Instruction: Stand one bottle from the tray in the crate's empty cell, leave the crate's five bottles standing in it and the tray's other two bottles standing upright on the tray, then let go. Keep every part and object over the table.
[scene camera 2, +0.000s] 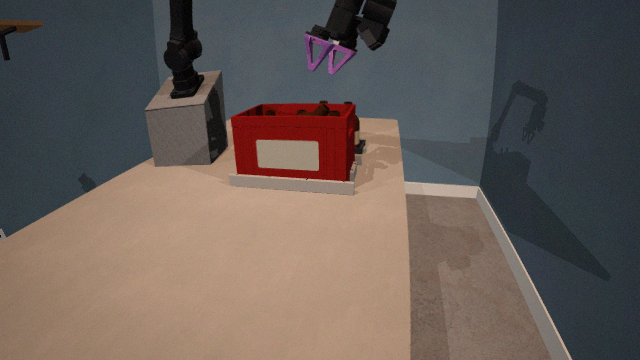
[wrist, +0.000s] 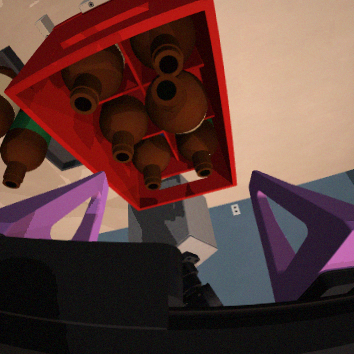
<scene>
In view: the gripper (scene camera 2: 321, 72).
The gripper shows as well in the wrist view (wrist: 178, 178).
</scene>
